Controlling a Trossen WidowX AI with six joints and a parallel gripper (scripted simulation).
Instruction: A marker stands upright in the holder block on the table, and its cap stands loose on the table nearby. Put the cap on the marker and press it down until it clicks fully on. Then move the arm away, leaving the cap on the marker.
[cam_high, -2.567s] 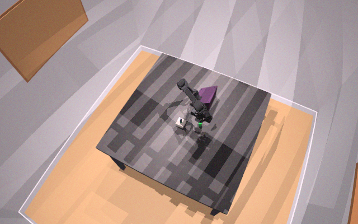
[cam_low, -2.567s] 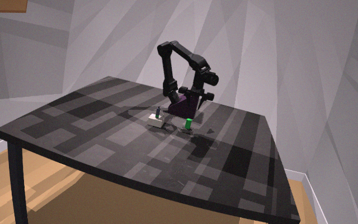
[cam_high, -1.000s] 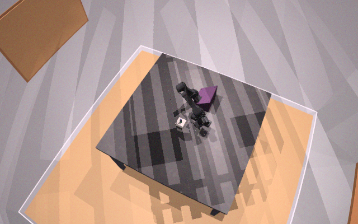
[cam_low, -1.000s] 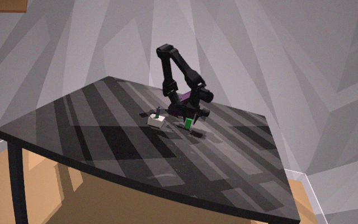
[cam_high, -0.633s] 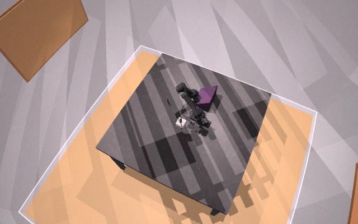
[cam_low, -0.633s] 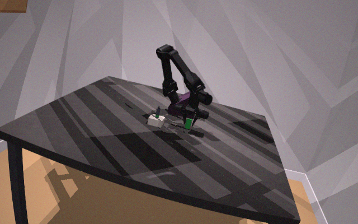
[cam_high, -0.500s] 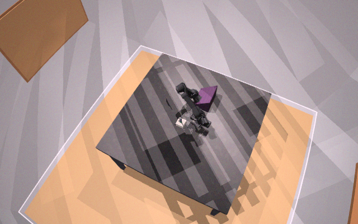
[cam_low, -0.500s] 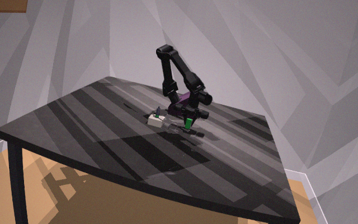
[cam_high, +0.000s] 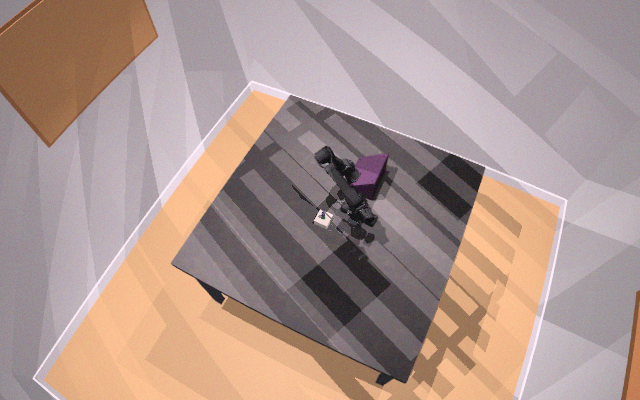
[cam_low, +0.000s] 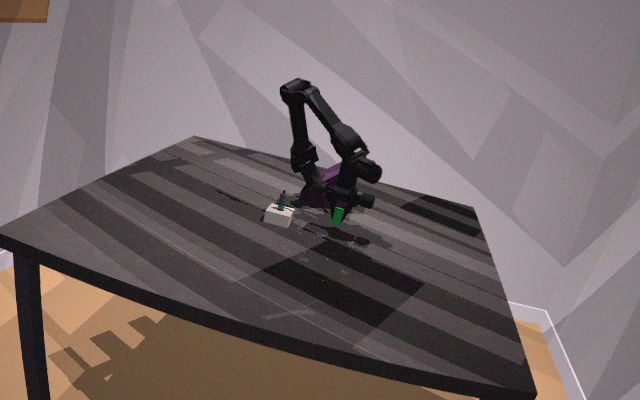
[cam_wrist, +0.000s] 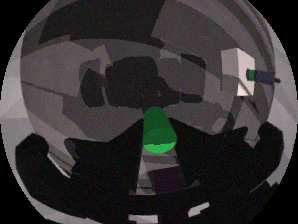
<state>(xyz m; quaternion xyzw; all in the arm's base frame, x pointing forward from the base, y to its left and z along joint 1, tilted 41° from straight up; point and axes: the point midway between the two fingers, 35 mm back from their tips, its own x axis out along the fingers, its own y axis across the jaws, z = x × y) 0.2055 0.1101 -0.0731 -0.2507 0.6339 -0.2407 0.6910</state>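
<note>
The white holder block lies 8 cm ahead of my gripper tip, 16 cm to the right of it and 1 cm below it. Also, from my gripper tip: green cap (1 cm above).
</note>
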